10 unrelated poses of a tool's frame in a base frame.
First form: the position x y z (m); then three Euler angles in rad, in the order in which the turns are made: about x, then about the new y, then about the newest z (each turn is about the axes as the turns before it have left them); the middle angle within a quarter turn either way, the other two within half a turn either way.
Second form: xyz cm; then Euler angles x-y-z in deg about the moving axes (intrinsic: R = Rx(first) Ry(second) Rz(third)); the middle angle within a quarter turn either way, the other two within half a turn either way. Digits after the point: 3 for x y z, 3 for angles.
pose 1, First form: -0.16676 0.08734 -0.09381 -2.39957 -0.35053 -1.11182
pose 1, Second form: -16.676 8.734 -9.381 -137.485 -20.084 -63.703
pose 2, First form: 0.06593 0.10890 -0.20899 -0.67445 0.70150 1.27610
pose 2, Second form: 6.593 10.890 -20.899 -38.643 40.193 73.115
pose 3, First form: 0.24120 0.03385 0.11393 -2.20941 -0.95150 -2.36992
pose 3, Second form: 24.120 3.385 11.393 -126.590 -54.517 -135.786
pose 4, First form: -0.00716 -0.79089 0.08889 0.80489 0.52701 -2.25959
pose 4, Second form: -0.716 -79.089 8.889 46.117 30.195 -129.465
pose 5, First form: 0.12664 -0.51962 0.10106 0.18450 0.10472 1.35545
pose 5, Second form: 12.664 -51.962 10.106 10.571 6.000 77.662
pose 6, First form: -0.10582 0.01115 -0.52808 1.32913 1.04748 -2.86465
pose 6, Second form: -10.582 1.115 -52.808 76.154 60.016 -164.132
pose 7, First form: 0.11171 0.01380 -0.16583 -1.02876 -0.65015 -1.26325
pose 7, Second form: 11.171 1.380 -16.583 -58.944 -37.251 -72.379
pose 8, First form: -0.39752 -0.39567 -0.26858 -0.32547 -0.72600 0.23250
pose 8, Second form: -39.752 -39.567 -26.858 -18.648 -41.597 13.321
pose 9, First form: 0.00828 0.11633 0.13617 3.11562 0.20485 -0.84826
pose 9, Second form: 0.828 11.633 13.617 178.512 11.737 -48.602
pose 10, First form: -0.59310 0.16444 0.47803 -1.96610 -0.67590 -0.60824
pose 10, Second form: -59.310 16.444 47.803 -112.649 -38.726 -34.850
